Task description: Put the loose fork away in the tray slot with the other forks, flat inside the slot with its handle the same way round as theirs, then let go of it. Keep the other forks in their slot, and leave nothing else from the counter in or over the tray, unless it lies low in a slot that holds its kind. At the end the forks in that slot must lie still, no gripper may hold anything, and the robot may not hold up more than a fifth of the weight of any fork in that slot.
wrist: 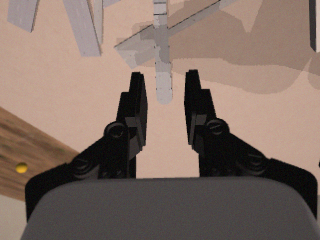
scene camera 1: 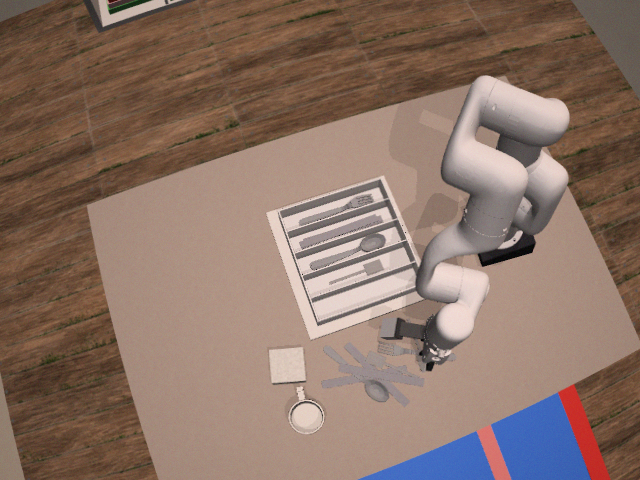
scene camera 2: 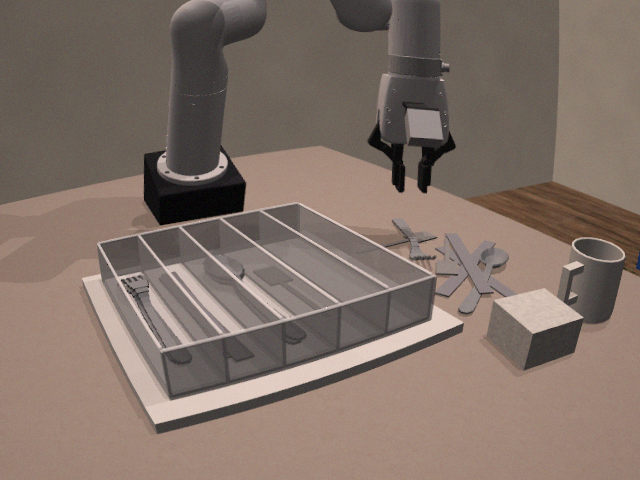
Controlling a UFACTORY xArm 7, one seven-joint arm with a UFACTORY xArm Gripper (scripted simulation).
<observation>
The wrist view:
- my gripper: 165, 87
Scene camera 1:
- my gripper: 426, 347
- tray: 395, 222
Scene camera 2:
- my gripper: 410, 190
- fork: 169, 339
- tray: 307, 258
</observation>
